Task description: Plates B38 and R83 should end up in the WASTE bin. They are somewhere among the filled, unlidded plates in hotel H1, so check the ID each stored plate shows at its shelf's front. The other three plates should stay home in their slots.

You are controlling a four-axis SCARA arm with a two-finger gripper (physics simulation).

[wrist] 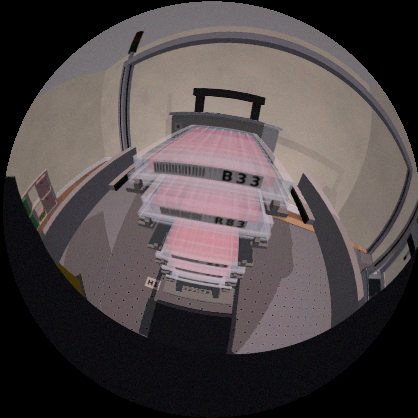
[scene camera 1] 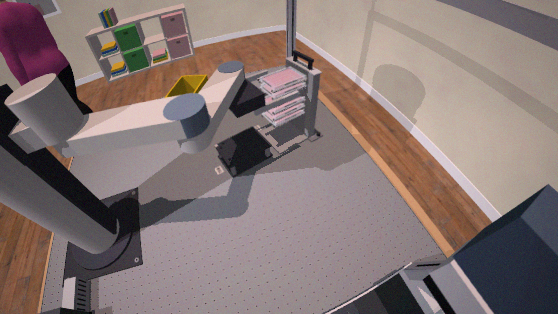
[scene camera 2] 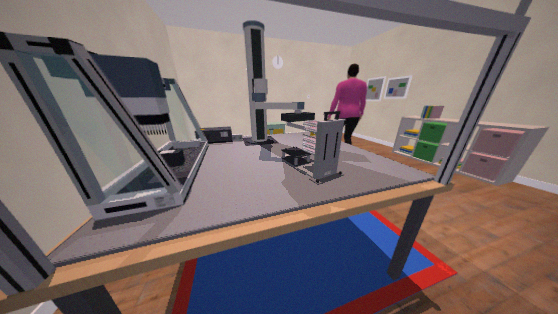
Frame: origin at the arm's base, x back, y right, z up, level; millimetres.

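Where they show: gripper, fingertip midpoint: (wrist: 215, 161) (scene camera 1: 281, 82); arm's base at its link origin: (scene camera 1: 104, 235) (scene camera 2: 259, 141).
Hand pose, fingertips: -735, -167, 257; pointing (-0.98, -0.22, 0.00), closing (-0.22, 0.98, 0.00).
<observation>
Things, the pixels of their top centre, and the offset from my fingertips, as dx, dy, dz. "spot": a spot on its surface instead.
- top plate at its top centre: (wrist: 219, 136) (scene camera 1: 283, 76) -7, -2, +22
- yellow WASTE bin at its top centre: (scene camera 1: 186, 85) +300, -226, -44
- black handle at a spot on its surface: (wrist: 229, 95) (scene camera 1: 301, 57) spot: -78, -17, +68
- glass-sided machine at a spot on its surface: (scene camera 2: 135, 125) spot: -96, +691, +54
Hotel H1 (scene camera 1: 311, 107) (scene camera 2: 327, 150) (wrist: 197, 121) holds several pink-filled, unlidded plates. In the wrist view the top plate (wrist: 225, 145) reads B33, and the plate below it (wrist: 212, 199) reads R83. After a gap, the lower plates (wrist: 202, 241) (scene camera 1: 285, 114) show labels too small or blurred to read. No label legible as B38 shows. My gripper (wrist: 215, 161) is open and empty, with its fingers on either side of the upper plates; their exact height against the top plate is hard to tell. The yellow WASTE bin (scene camera 1: 186, 86) (wrist: 71, 280) is partly hidden by the arm.
A low black stand (scene camera 1: 245, 149) (scene camera 2: 295, 154) (wrist: 192, 325) sits right before the hotel. A black handle (scene camera 1: 303, 58) (wrist: 229, 95) tops the hotel. A glass-sided machine (scene camera 2: 135, 125) stands across the table. A person (scene camera 1: 32, 42) (scene camera 2: 350, 97) in pink is beyond the table.
</observation>
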